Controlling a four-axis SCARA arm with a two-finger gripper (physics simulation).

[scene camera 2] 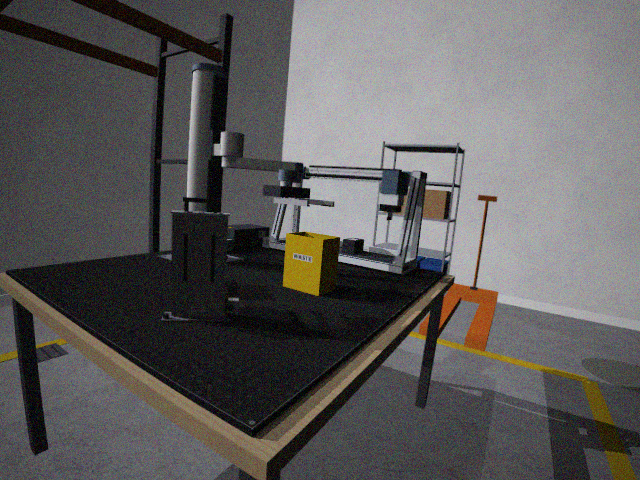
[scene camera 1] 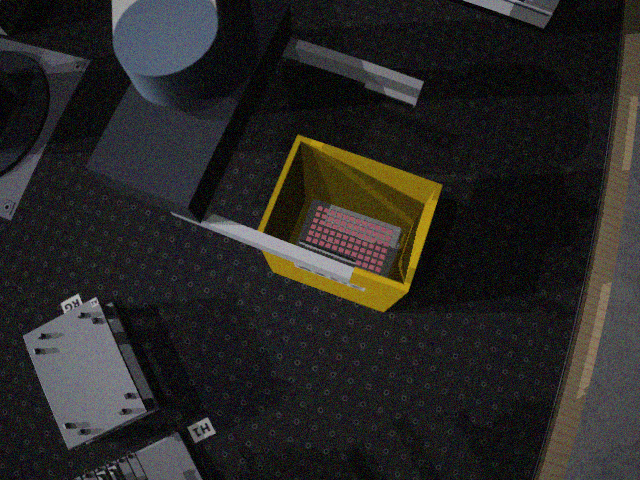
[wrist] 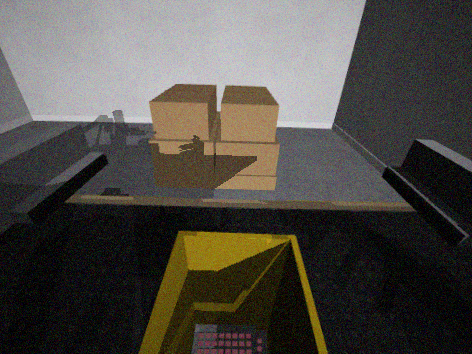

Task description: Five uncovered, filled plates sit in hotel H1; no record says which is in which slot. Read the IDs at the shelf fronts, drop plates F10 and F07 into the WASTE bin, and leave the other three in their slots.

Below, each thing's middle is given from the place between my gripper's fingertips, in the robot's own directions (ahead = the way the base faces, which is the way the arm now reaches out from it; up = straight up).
Right now my hand is 46 cm to the left of the dark tower (scene camera 2: 198,291), 18 cm above it and 9 cm past it.
